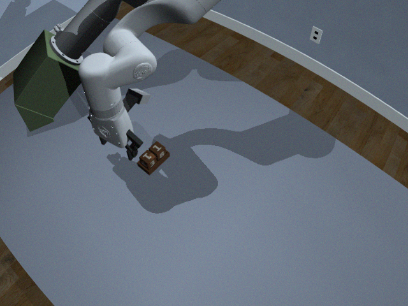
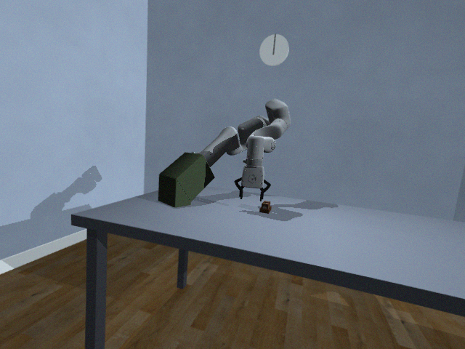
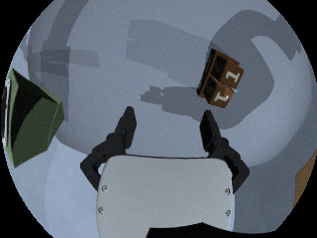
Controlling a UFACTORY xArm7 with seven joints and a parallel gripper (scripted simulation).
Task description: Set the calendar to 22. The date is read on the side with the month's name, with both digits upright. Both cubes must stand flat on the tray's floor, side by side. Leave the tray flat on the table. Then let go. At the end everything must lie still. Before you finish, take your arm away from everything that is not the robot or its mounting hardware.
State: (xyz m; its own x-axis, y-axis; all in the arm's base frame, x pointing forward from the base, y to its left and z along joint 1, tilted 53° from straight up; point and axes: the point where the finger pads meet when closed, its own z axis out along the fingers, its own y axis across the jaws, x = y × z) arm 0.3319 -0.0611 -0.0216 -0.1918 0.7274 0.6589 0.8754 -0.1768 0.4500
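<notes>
Now: hand 70 mm to the right of the brown cube, 60 mm short of it and 40 mm above it. The rest, counted from my hand: brown tray (60 mm to the left, 60 mm below, 60 mm ahead).
</notes>
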